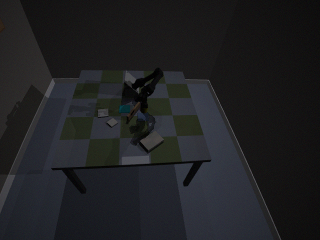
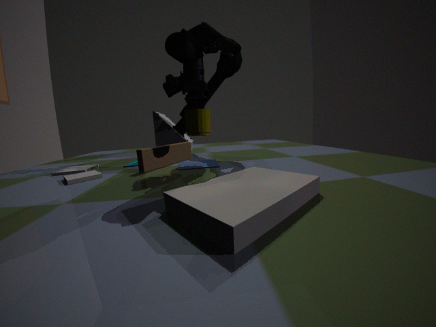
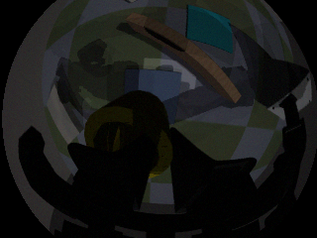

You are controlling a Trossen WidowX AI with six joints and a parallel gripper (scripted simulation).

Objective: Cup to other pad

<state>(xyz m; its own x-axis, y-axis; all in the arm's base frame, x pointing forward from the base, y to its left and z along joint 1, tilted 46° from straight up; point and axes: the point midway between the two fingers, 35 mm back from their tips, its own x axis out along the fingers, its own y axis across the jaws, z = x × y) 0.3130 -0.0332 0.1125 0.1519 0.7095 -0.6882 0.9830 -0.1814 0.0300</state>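
Right now the teal pad is 10 cm behind my gripper tip, 18 cm to the right of it and 12 cm below it. Also, from my gripper tip: blue pad (3 cm ahead, 1 cm to the right, 12 cm below); then wooden block (4 cm behind, 9 cm to the right, 10 cm below); then yellow cup (2 cm ahead).
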